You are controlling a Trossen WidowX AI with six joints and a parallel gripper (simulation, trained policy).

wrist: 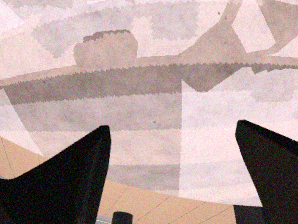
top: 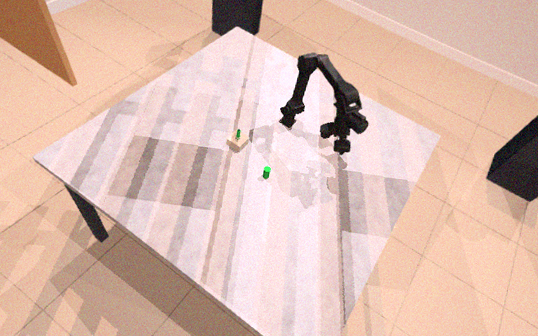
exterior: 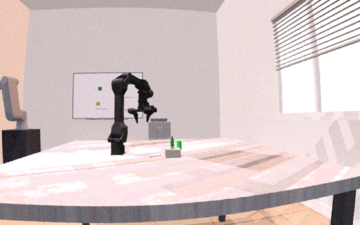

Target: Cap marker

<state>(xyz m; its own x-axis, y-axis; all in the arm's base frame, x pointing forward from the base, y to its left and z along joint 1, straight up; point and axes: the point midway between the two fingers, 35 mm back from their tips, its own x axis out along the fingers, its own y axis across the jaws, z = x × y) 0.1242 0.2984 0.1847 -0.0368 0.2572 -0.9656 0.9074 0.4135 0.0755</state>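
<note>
My gripper tip is 21 cm short of the green cap, 21 cm to the left of it and 13 cm above it. From my gripper tip the other things lie so: holder block: 15 cm ahead, 41 cm to the right, 13 cm below.
</note>
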